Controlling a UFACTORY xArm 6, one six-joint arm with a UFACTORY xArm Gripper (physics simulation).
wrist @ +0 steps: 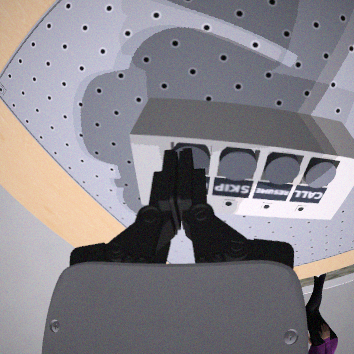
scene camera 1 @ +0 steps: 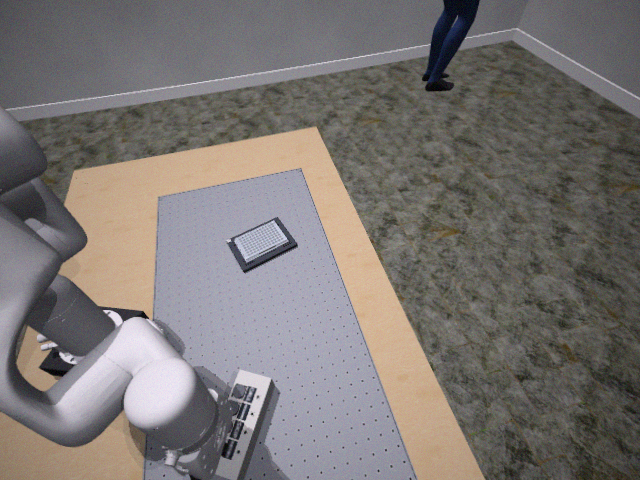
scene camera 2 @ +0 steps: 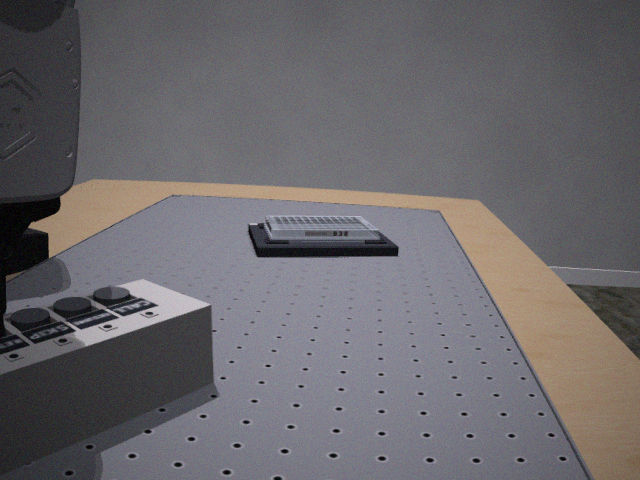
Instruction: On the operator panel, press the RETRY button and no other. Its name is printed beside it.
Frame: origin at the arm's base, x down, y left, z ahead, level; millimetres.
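Seen in the pictures: gripper, fingertip midpoint: [wrist: 180,165] [scene camera 1: 218,449]; arm's base at its link origin: [scene camera 1: 94,337].
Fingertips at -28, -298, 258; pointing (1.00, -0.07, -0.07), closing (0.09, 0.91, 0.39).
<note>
Offsets run from my fingertips to a thing's top centre, as dx, dy, dz. "*": to the spot under its first point. Level surfaces: height alone.
The operator panel [scene camera 1: 262,380] [scene camera 2: 173,300] [wrist: 145,152] is a pale box with a row of round dark buttons. The SKIP button @(+0, +32, +15) [scene camera 2: 31,317] [wrist: 237,164], RESUME button @(+0, +58, +30) [scene camera 2: 72,305] [wrist: 282,169] and CALL button @(+0, +84, +45) [scene camera 2: 111,294] [wrist: 321,172] have printed labels. The end button @(* +1, +14, -2) [wrist: 198,155] beside SKIP is partly behind my fingers, which hide most of its label; the name RETRY cannot be read. My gripper [wrist: 180,165] is shut and empty, its tips over the edge of that end button in the wrist view. Whether they touch it I cannot tell.
A clear well plate @(+30, +469, +143) [scene camera 1: 262,240] [scene camera 2: 320,227] sits on a black base farther along the perforated grey board @(dx +56) [scene camera 1: 305,310] [scene camera 2: 413,330]. The wooden table @(dx +69) [scene camera 1: 382,310] borders the board. A person [scene camera 1: 449,41] stands on the floor beyond; another person [wrist: 325,332] shows at the wrist view's lower right.
</note>
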